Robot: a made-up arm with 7 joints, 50 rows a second.
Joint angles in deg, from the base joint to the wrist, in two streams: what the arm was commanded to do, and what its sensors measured. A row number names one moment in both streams.
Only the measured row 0 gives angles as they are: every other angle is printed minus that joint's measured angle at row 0.
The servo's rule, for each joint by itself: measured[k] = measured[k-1] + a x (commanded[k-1-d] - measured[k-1]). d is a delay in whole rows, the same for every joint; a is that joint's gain. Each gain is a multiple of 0.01, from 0.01 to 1. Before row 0 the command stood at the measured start. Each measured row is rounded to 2 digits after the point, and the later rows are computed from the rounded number. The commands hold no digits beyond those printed.
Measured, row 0:
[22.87, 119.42, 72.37, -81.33, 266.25, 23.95, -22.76]
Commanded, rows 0 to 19:
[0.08, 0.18, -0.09, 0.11, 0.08, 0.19, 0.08]
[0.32, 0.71, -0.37, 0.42, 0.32, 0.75, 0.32]
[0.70, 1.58, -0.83, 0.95, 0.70, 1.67, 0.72]
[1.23, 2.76, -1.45, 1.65, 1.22, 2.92, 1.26]
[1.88, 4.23, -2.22, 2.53, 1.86, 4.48, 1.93]
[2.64, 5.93, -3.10, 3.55, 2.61, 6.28, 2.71]
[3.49, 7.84, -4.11, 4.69, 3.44, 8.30, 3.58]
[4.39, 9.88, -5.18, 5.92, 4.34, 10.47, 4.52]
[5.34, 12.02, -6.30, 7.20, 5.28, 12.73, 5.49]
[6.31, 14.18, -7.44, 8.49, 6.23, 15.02, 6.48]
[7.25, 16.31, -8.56, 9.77, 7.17, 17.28, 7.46]
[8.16, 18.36, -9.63, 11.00, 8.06, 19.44, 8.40]
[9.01, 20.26, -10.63, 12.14, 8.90, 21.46, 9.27]
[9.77, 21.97, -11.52, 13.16, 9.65, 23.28, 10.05]
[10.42, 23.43, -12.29, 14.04, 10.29, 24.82, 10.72]
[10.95, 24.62, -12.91, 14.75, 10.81, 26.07, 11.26]
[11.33, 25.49, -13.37, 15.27, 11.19, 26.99, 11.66]
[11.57, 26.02, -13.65, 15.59, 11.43, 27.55, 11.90]
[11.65, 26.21, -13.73, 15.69, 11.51, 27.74, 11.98]
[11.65, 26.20, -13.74, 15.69, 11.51, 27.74, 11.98]
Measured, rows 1 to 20:
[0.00, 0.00, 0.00, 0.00, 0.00, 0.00, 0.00]
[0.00, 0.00, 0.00, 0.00, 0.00, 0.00, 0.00]
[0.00, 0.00, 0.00, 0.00, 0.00, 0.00, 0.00]
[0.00, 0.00, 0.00, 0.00, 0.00, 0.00, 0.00]
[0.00, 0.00, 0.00, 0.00, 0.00, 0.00, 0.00]
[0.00, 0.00, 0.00, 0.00, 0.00, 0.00, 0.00]
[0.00, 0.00, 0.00, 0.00, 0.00, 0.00, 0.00]
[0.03, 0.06, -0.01, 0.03, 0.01, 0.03, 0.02]
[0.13, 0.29, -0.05, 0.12, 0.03, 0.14, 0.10]
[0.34, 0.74, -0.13, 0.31, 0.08, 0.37, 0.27]
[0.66, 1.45, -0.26, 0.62, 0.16, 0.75, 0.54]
[1.10, 2.42, -0.46, 1.06, 0.28, 1.31, 0.92]
[1.65, 3.65, -0.72, 1.63, 0.44, 2.06, 1.40]
[2.31, 5.12, -1.06, 2.33, 0.65, 3.00, 1.99]
[3.06, 6.79, -1.47, 3.16, 0.91, 4.12, 2.67]
[3.88, 8.62, -1.95, 4.09, 1.22, 5.41, 3.43]
[4.75, 10.57, -2.50, 5.10, 1.57, 6.85, 4.25]
[5.65, 12.58, -3.11, 6.17, 1.96, 8.41, 5.12]
[6.55, 14.60, -3.76, 7.28, 2.39, 10.06, 6.01]
[7.44, 16.58, -4.45, 8.40, 2.85, 11.77, 6.89]
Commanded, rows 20 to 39:
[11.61, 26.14, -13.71, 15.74, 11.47, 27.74, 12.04]
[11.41, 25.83, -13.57, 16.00, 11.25, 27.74, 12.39]
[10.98, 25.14, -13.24, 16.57, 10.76, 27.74, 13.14]
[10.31, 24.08, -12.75, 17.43, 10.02, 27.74, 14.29]
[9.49, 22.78, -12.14, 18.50, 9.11, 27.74, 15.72]
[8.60, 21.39, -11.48, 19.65, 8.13, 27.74, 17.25]
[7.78, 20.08, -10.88, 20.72, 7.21, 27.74, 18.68]
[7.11, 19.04, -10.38, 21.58, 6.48, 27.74, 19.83]
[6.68, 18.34, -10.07, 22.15, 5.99, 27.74, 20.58]
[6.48, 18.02, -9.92, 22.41, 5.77, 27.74, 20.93]
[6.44, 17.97, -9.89, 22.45, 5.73, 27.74, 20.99]
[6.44, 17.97, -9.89, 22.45, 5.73, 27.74, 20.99]
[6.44, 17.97, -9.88, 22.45, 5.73, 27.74, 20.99]
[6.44, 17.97, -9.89, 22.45, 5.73, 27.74, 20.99]
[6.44, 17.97, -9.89, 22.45, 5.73, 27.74, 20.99]
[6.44, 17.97, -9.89, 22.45, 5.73, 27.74, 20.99]
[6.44, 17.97, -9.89, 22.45, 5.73, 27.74, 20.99]
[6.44, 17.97, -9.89, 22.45, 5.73, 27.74, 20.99]
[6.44, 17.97, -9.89, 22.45, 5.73, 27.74, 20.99]
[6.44, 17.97, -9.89, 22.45, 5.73, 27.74, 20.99]
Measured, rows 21 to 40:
[8.28, 18.47, -5.16, 9.49, 3.33, 13.50, 7.74]
[9.05, 20.21, -5.87, 10.54, 3.82, 15.20, 8.54]
[9.73, 21.75, -6.57, 11.51, 4.31, 16.83, 9.27]
[10.31, 23.06, -7.25, 12.37, 4.79, 18.35, 9.92]
[10.76, 24.10, -7.89, 13.11, 5.25, 19.73, 10.45]
[11.08, 24.84, -8.47, 13.70, 5.69, 20.93, 10.86]
[11.29, 25.32, -9.00, 14.16, 6.10, 21.95, 11.16]
[11.41, 25.61, -9.47, 14.52, 6.48, 22.82, 11.40]
[11.41, 25.69, -9.88, 14.86, 6.81, 23.56, 11.67]
[11.26, 25.50, -10.22, 15.25, 7.09, 24.19, 12.07]
[10.92, 25.00, -10.47, 15.75, 7.30, 24.72, 12.67]
[10.41, 24.22, -10.64, 16.38, 7.43, 25.17, 13.49]
[9.76, 23.23, -10.72, 17.13, 7.48, 25.56, 14.51]
[9.05, 22.13, -10.74, 17.96, 7.46, 25.89, 15.64]
[8.35, 21.05, -10.70, 18.79, 7.39, 26.17, 16.77]
[7.75, 20.10, -10.64, 19.56, 7.29, 26.41, 17.80]
[7.29, 19.37, -10.57, 20.22, 7.18, 26.61, 18.65]
[6.98, 18.88, -10.50, 20.73, 7.08, 26.78, 19.28]
[6.79, 18.56, -10.44, 21.13, 6.99, 26.92, 19.74]
[6.66, 18.35, -10.38, 21.43, 6.90, 27.04, 20.08]

